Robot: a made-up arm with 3 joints. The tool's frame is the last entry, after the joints. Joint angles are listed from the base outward. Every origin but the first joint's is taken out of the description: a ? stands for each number. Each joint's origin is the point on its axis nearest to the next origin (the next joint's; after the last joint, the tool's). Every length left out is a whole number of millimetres.
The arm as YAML. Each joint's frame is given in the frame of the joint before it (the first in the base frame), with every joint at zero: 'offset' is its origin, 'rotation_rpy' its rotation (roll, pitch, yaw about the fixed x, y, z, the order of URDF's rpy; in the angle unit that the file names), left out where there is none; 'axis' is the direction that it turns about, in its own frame. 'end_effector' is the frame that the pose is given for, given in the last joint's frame.
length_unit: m
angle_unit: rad
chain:
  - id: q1
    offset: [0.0, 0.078, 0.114]
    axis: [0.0, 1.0, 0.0]
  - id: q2
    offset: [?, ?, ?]
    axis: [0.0, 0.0, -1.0]
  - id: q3
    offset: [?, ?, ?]
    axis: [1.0, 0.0, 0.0]
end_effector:
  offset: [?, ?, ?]
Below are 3 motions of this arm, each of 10 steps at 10 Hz.
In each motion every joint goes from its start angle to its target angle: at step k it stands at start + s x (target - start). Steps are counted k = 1, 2, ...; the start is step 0. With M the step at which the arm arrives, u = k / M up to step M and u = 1 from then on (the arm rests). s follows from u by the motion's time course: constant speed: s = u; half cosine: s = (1 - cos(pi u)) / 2; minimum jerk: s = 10 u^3 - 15 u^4 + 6 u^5.
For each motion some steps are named. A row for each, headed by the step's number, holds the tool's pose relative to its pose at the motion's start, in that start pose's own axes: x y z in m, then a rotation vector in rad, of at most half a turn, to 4 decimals.
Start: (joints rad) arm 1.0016 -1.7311 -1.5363
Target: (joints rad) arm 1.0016 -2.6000 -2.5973
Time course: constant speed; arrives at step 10
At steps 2, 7, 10:
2: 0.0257 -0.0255 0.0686 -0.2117 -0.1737 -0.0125
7: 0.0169 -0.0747 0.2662 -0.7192 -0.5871 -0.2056
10: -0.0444 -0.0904 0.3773 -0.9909 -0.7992 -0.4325

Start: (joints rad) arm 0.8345 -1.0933 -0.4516
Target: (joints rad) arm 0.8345 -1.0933 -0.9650
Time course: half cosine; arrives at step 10
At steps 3, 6, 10:
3: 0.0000 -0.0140 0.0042 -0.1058 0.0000 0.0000
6: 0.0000 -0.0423 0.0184 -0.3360 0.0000 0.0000
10: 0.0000 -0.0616 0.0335 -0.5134 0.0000 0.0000

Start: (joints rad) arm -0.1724 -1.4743 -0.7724
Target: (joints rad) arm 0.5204 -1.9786 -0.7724
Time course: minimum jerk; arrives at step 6
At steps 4, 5, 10:
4: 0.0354 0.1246 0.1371 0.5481 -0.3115 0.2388
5: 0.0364 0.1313 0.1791 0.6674 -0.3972 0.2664
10: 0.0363 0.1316 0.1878 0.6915 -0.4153 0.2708

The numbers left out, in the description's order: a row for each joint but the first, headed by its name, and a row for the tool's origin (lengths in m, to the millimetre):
q2: -0.061 0.0 -0.015
q3: 0.324 -0.051 0.0
tool: 0.0 -0.033 -0.134

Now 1 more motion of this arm.
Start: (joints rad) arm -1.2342 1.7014 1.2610
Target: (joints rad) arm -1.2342 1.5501 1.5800
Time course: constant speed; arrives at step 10
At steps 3, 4, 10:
3: -0.0036 0.0174 -0.0165 0.0957 0.0439 0.0118
4: -0.0051 0.0233 -0.0216 0.1276 0.0587 0.0147
10: -0.0163 0.0583 -0.0492 0.3184 0.1502 0.0228

